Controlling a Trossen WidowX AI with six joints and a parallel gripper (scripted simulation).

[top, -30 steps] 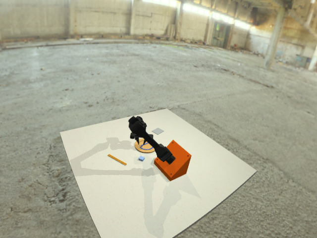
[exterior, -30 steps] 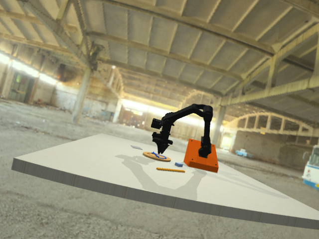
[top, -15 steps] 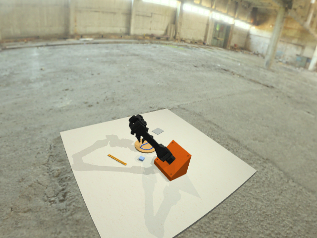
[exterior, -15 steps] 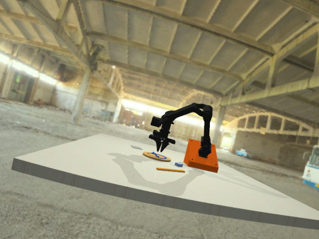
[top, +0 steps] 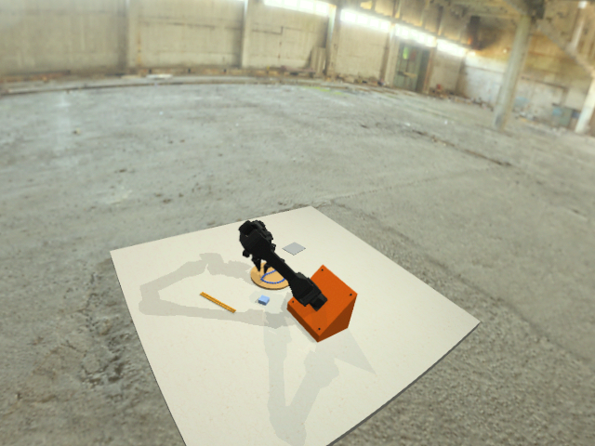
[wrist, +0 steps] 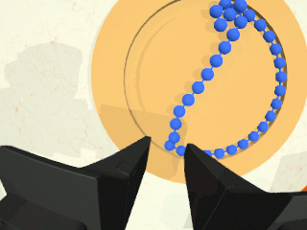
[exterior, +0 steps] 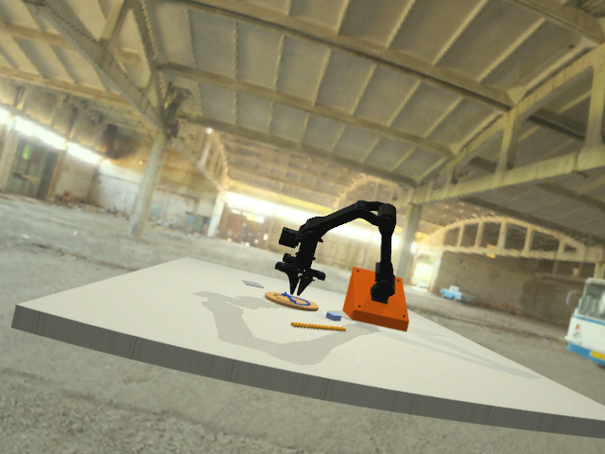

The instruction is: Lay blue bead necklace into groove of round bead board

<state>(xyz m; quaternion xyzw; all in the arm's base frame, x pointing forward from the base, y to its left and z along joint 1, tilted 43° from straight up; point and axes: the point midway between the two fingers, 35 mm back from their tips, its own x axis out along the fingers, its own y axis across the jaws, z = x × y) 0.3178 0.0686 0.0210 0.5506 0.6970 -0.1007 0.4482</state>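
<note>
My gripper tip is 5 cm to the left of the round tan bead board and 3 cm above it. The rest, counted from my gripper tip: flat grey tile 28 cm to the right, 16 cm ahead, 4 cm below; small light-blue block 14 cm behind, 7 cm to the left, 3 cm below.
</note>
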